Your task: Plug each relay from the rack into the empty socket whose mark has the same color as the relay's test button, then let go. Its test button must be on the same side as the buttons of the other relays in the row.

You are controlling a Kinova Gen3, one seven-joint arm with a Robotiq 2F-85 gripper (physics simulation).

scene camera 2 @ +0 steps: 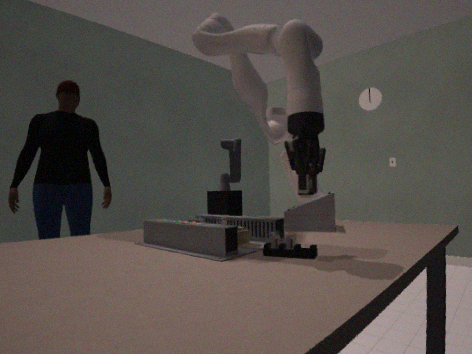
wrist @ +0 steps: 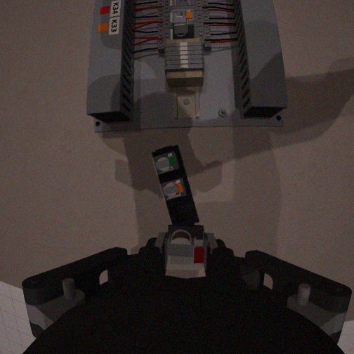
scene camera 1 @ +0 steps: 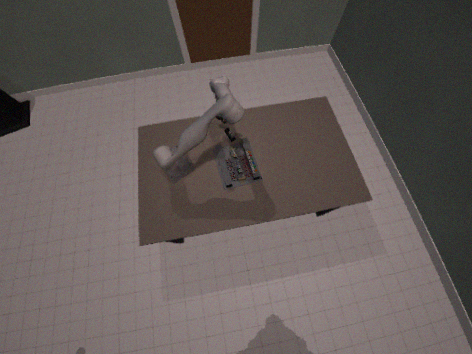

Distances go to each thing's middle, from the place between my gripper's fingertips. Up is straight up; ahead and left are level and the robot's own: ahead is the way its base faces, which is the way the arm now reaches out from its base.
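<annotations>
Black rack (wrist: 182, 211): 40 mm to the right of my hand, 10 mm ahead of it and 120 mm below it.
</annotations>
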